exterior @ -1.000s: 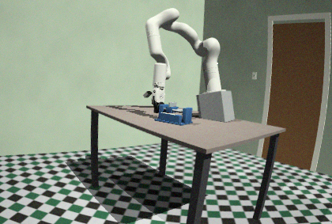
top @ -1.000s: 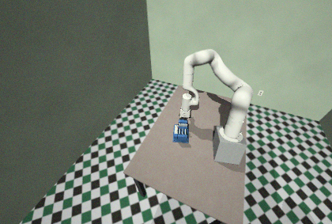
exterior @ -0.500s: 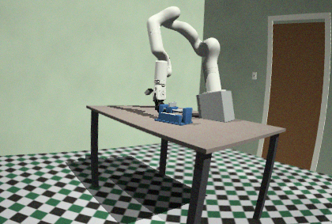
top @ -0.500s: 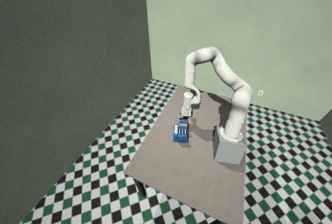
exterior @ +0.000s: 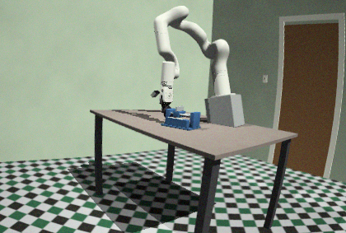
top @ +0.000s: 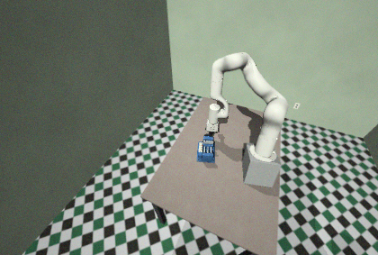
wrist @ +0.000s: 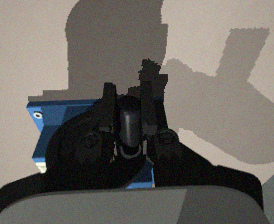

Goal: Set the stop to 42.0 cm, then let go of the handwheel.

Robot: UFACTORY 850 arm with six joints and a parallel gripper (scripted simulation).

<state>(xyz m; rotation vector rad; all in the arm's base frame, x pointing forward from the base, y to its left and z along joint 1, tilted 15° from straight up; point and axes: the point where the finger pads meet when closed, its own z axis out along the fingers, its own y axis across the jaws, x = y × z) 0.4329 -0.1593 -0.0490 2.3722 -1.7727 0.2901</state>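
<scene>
The stop block lies 130 mm to the left of my hand and 10 mm above it.
</scene>
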